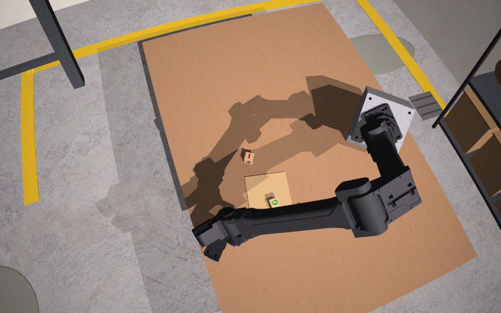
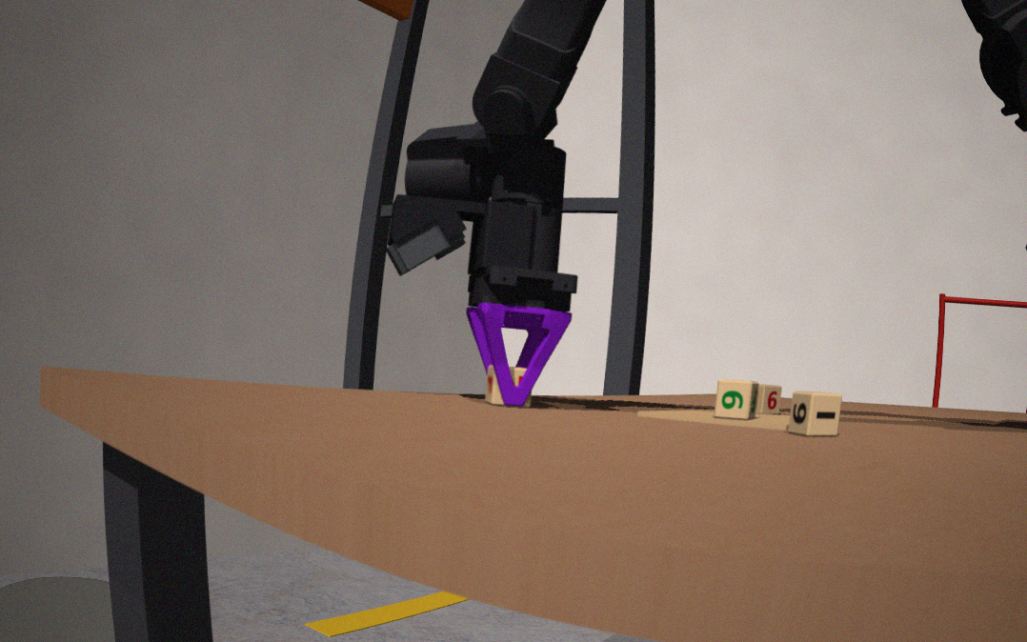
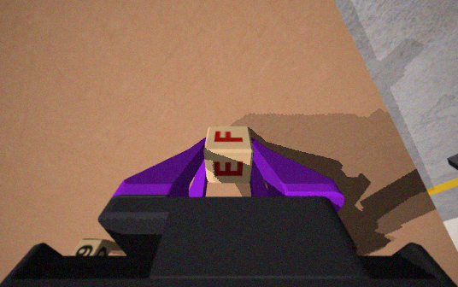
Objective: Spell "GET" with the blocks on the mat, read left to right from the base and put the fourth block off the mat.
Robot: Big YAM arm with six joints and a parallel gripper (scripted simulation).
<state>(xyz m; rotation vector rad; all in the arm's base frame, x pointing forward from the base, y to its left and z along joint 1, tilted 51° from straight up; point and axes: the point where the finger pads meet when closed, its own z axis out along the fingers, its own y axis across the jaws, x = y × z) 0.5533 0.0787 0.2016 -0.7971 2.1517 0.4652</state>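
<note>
Right now the E block is 10 mm above my hand. From my hand the other things lie so: G block 160 mm behind, 80 mm to the right, 10 mm above; then square mat 150 mm behind, 130 mm to the right, 10 mm below.
</note>
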